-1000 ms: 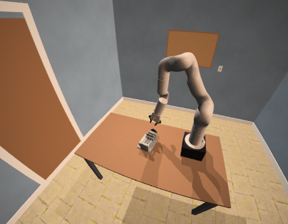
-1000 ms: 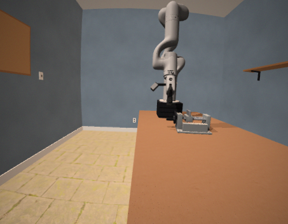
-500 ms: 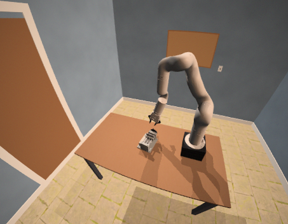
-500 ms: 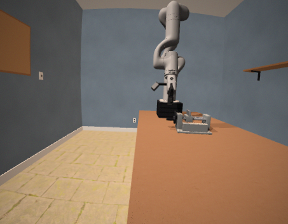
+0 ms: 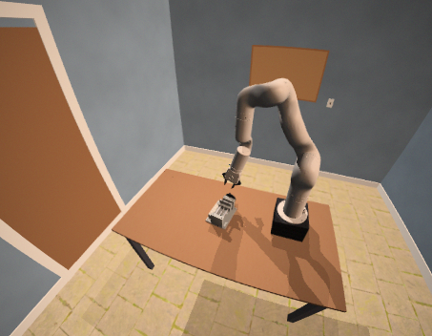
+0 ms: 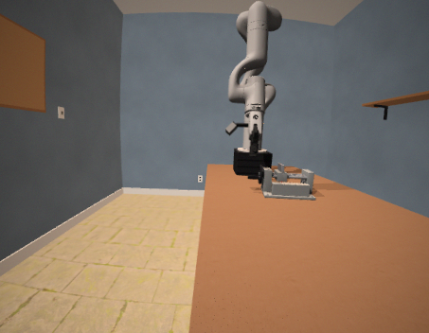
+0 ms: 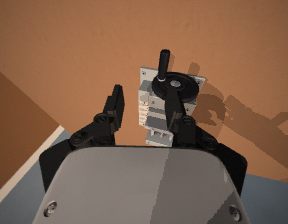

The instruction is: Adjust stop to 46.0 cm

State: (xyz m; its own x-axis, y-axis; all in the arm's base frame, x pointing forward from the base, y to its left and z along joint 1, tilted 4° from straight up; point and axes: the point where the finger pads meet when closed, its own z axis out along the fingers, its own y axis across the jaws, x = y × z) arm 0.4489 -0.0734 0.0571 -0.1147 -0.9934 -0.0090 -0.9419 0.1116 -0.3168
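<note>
The dark round handwheel handle lies 110 mm below my hand and 10 mm to the left of it. The rest, counted from my hand: black handwheel: 110 mm below, 20 mm to the left, 10 mm behind.
</note>
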